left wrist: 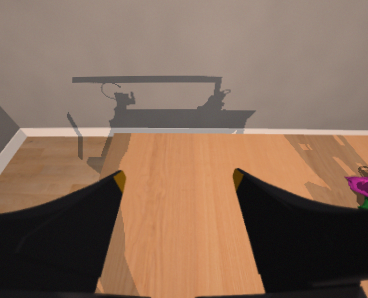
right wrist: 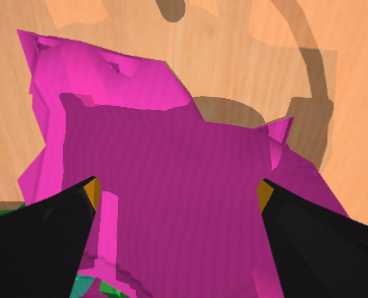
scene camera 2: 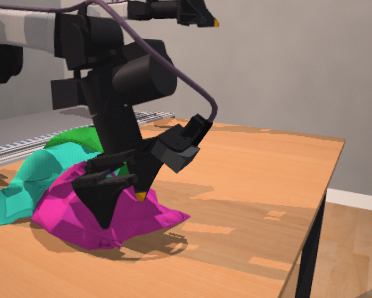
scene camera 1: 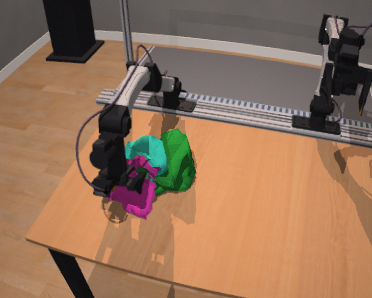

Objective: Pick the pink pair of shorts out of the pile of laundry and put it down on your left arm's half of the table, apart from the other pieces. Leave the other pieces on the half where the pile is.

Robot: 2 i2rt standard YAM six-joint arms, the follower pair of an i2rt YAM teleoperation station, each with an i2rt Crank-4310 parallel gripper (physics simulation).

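Observation:
The pink shorts (scene camera 1: 145,201) (scene camera 2: 60,215) (left wrist: 359,185) (right wrist: 175,145) lie crumpled at the front of the pile, against the teal piece (scene camera 1: 150,148) (scene camera 2: 55,162) (right wrist: 81,286) and near the green piece (scene camera 1: 181,160) (scene camera 2: 75,136) (right wrist: 111,289). My right gripper (scene camera 1: 125,188) (scene camera 2: 123,212) (right wrist: 179,182) points down at the pink shorts, its open fingers spread over the cloth; whether the tips touch it is hard to tell. My left gripper (left wrist: 179,172) is open and empty, raised high at the right of scene camera 1, away from the pile.
The wooden table (scene camera 1: 250,210) (scene camera 2: 260,165) (left wrist: 175,225) carries the pile at its left in scene camera 1. A metal rail (scene camera 1: 240,111) runs along the back edge with both arm bases. A black stand (scene camera 1: 70,25) is on the floor behind.

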